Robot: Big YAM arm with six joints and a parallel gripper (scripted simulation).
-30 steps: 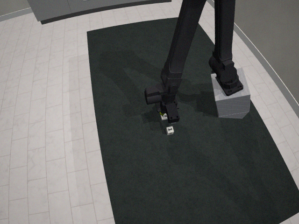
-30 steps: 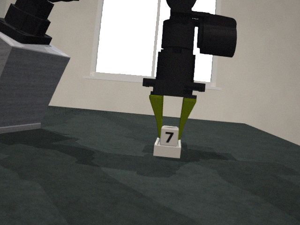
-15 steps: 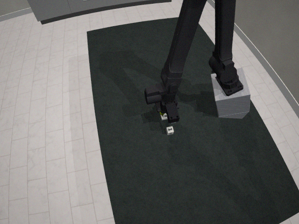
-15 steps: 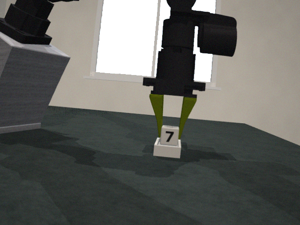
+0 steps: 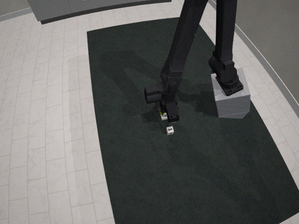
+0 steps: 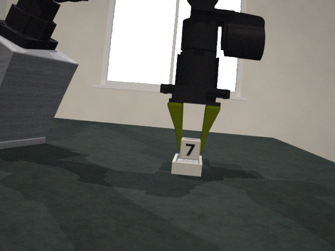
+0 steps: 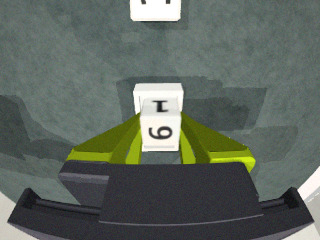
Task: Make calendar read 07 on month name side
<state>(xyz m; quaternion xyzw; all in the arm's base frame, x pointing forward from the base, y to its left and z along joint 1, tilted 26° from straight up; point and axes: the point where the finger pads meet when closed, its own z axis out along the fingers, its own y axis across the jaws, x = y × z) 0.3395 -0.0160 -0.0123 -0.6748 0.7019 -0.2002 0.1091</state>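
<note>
My gripper is now 20 mm to the left of the small white tray and 20 mm above it.
</note>
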